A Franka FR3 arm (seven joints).
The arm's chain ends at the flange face. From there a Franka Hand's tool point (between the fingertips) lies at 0.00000 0.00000 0.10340 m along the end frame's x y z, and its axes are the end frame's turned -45 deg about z.
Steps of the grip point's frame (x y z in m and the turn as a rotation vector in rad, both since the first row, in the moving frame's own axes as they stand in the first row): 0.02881, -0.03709, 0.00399, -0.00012, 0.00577, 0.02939; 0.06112, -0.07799, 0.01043, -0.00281, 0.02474, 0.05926; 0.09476, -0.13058, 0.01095, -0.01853, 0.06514, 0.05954; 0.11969, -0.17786, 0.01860, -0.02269, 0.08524, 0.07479; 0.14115, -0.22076, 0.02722, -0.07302, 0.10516, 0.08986; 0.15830, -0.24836, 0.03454, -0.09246, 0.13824, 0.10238; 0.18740, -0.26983, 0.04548, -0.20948, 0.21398, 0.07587
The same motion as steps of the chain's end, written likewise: -0.00629, -0.04619, 0.00399, 0.00400, 0.00416, 0.02939; -0.01399, -0.09682, 0.01046, 0.01551, 0.01948, 0.05926; -0.03154, -0.15612, 0.01119, 0.03296, 0.05916, 0.05954; -0.04918, -0.20613, 0.01900, 0.04423, 0.07632, 0.07479; -0.06937, -0.25415, 0.02807, 0.02273, 0.12599, 0.08986; -0.08061, -0.28509, 0.03597, 0.03237, 0.16313, 0.10238; -0.08877, -0.32415, 0.05008, 0.00318, 0.29943, 0.07587
